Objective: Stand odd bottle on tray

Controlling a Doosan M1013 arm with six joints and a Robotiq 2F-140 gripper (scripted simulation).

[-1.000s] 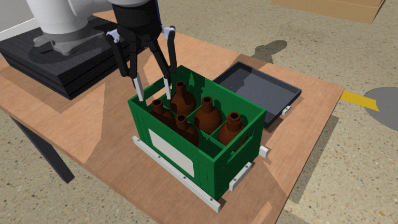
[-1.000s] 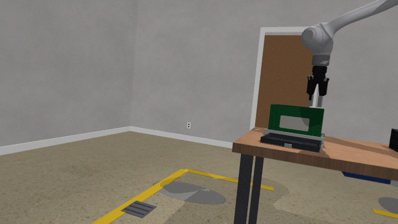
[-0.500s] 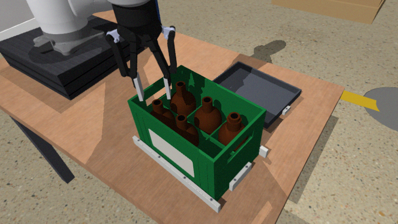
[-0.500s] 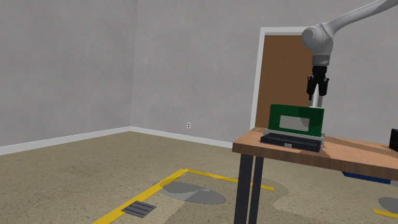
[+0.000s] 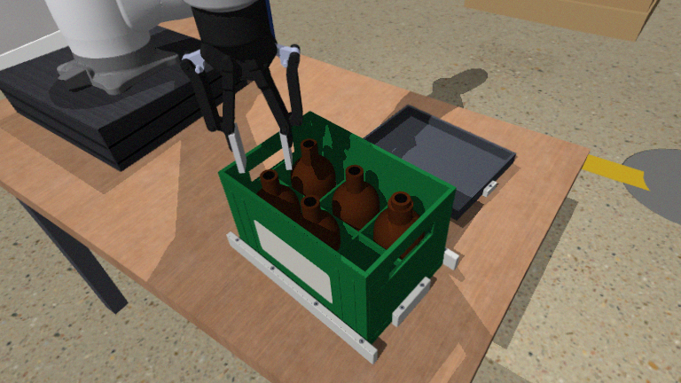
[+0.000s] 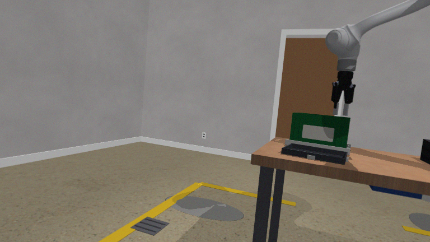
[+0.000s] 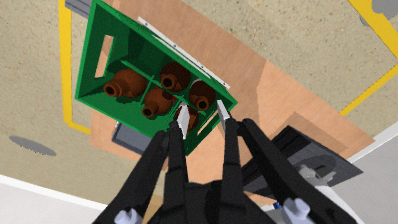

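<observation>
Now: the crate 9 cm ahead of my hand, 3 cm to the left of it and 13 cm below it. The rest, counted from my hand: grey tray (13 cm ahead, 31 cm to the left, 20 cm below).
</observation>
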